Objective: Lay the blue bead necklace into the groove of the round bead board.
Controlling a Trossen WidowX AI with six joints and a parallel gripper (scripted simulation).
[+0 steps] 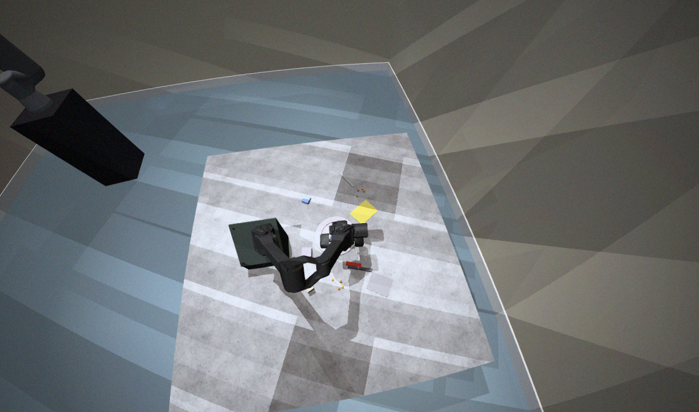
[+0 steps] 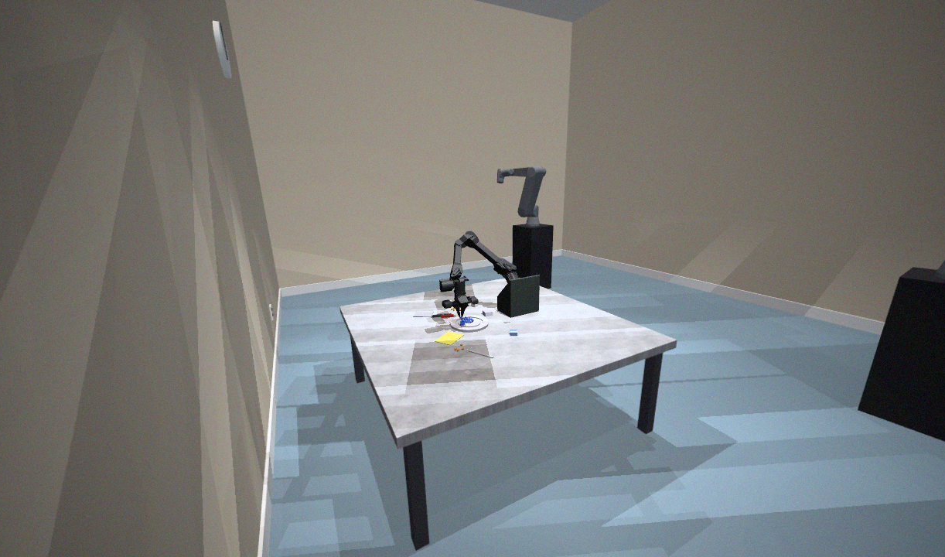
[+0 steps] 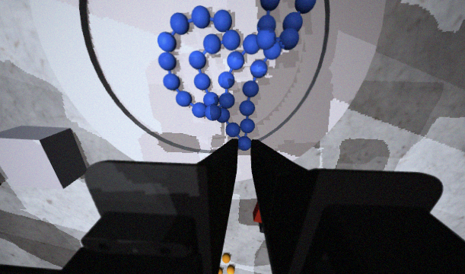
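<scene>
Now: gripper tip 60 mm to the right of the round white bead board, 10 mm past it and 10 mm above it. Also, from my gripper tip: cream cube (180 mm behind, 150 mm to the right); yellow sheet (160 mm ahead, 150 mm to the left, 20 mm below); grey tool (110 mm to the right, 40 mm ahead, 20 mm below).
</scene>
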